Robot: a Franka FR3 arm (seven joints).
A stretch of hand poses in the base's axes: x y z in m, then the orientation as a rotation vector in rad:
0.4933, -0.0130, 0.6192, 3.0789, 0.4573, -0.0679
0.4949, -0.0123, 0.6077, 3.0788, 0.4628, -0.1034
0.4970, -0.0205, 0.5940, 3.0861, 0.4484, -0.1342
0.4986, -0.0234, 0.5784, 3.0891, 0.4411, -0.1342
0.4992, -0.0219, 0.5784, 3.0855, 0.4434, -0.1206
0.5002, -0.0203, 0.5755, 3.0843, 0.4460, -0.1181
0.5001, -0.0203, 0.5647, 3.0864, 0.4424, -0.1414
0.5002, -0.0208, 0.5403, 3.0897, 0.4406, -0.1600
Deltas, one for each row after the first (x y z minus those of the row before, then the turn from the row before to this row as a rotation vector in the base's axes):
0.0016, 0.0007, -0.0115, -0.0016, 0.0228, 0.0031
0.0021, -0.0082, -0.0137, 0.0030, 0.0202, -0.0103
0.0016, -0.0029, -0.0156, 0.0017, 0.0001, -0.0050
0.0006, 0.0015, 0.0000, -0.0025, -0.0090, 0.0020
0.0010, 0.0016, -0.0029, -0.0006, -0.0017, 0.0018
-0.0001, 0.0000, -0.0108, 0.0003, 0.0150, -0.0027
0.0001, -0.0005, -0.0244, 0.0021, 0.0122, -0.0017

